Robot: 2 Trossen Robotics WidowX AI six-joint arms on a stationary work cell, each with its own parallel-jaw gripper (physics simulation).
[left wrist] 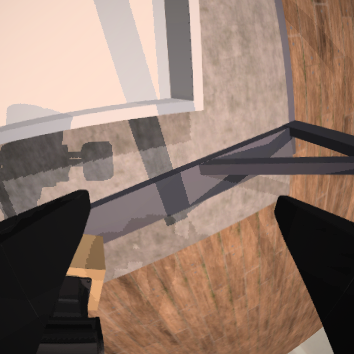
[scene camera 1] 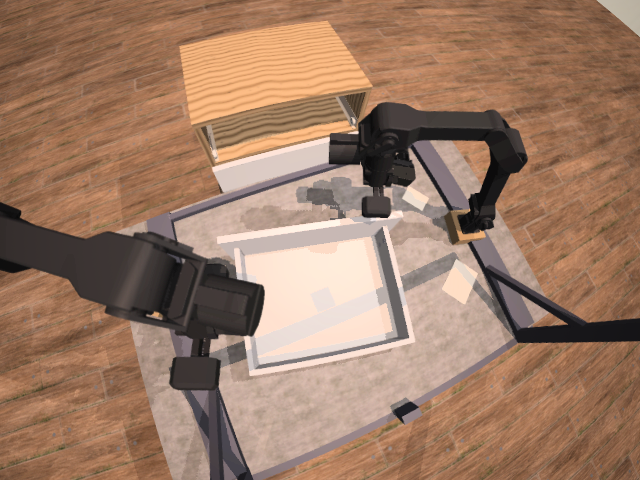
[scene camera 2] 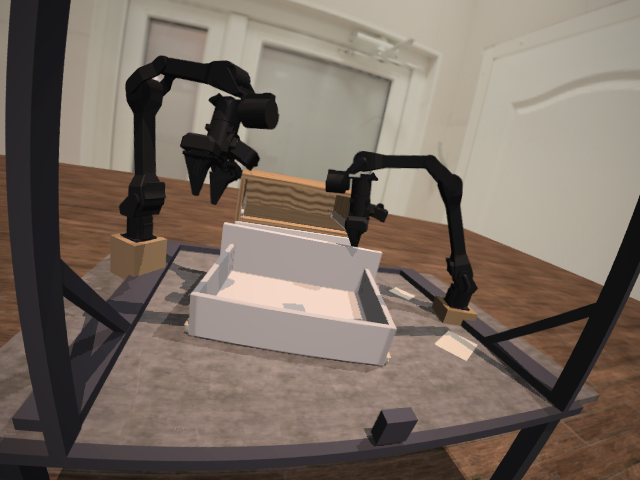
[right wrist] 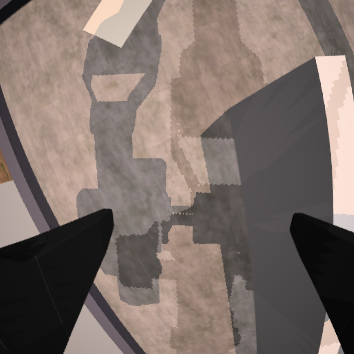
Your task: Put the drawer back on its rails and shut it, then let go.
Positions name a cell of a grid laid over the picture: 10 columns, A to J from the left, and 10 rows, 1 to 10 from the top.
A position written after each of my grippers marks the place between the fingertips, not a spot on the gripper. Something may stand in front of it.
my left gripper: left wrist F6; scene camera 1 D8; scene camera 2 D5; not seen in the right wrist view (out of frame)
my right gripper: scene camera 1 F5; scene camera 2 F6; right wrist F7; not seen in the left wrist view (out of frame)
